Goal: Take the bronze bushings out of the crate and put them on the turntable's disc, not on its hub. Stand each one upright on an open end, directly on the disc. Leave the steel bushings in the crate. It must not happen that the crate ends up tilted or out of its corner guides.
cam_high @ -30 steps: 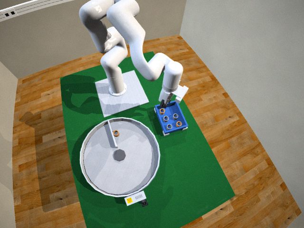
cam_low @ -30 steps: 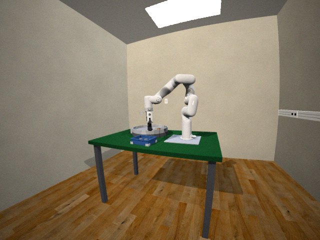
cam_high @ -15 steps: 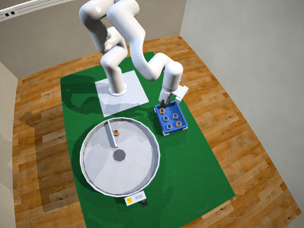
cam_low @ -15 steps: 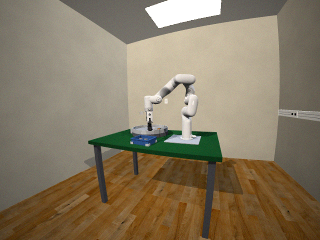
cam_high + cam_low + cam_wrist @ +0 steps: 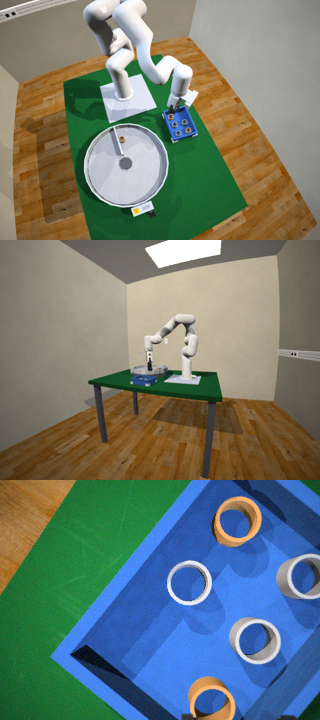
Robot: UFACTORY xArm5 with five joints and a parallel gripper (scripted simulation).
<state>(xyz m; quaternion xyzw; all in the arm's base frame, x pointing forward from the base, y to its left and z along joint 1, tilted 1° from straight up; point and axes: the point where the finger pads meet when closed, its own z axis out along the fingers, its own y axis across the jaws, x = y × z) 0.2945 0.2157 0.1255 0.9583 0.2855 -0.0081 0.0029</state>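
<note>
My gripper is now 11 cm above the blue crate, 5 cm short of it and 2 cm to the right of it. The rest, counted from my hand: grey turntable disc 34 cm to the right, 16 cm ahead, 8 cm below.
</note>
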